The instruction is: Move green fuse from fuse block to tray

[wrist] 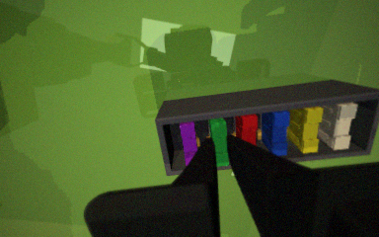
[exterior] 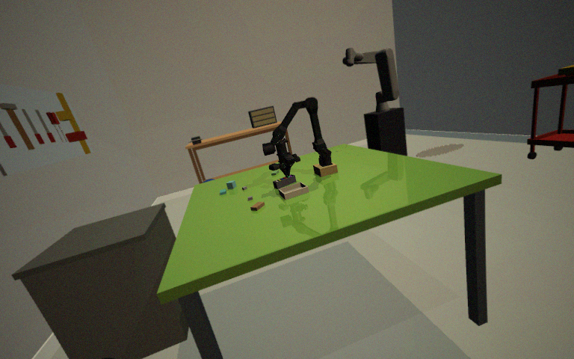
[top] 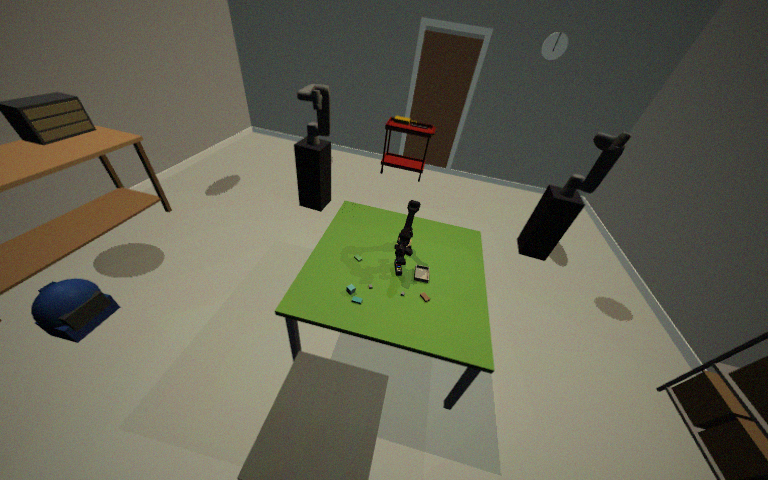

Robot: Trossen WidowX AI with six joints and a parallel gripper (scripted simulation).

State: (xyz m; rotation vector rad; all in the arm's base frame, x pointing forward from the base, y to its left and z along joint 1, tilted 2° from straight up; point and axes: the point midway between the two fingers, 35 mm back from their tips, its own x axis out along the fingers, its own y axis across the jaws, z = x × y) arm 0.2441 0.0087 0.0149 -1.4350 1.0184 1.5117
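Now: the purple fuse 2 cm behind my gripper tip, 1 cm to the right of it and 1 cm below it. Also, from my gripper tip: red fuse 2 cm ahead, 1 cm to the left, 1 cm below; then green fuse 1 cm below; then blue fuse 4 cm ahead, 1 cm to the left, 1 cm below.
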